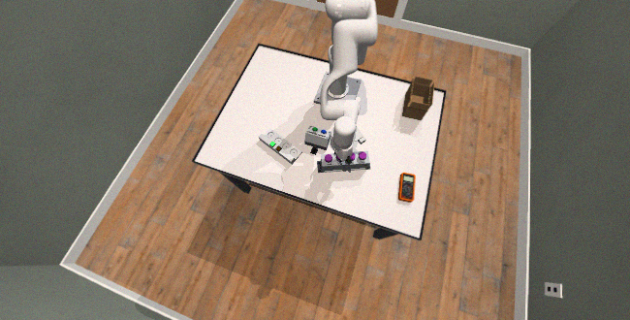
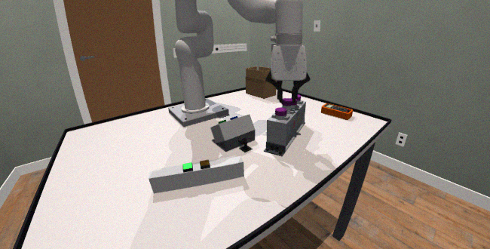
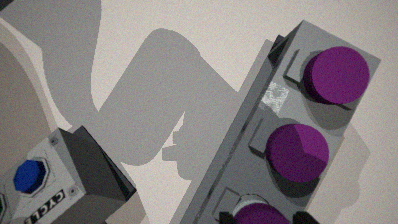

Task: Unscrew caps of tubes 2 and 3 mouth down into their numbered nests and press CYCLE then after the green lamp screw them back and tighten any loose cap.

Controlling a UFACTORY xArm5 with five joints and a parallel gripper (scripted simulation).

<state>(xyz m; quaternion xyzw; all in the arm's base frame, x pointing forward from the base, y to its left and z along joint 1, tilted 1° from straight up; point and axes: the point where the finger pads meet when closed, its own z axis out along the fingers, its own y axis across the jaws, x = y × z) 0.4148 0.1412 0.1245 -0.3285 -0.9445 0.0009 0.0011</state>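
Now: hand 2 cm past the purple cap, 5 cm to the right of it and 4 cm above it. Also, from my hand: key housing: 10 cm behind, 14 cm to the right, 10 cm below; blue key: 12 cm behind, 12 cm to the right, 8 cm below; grey decapping station: 1 cm behind, 2 cm to the left, 15 cm below.
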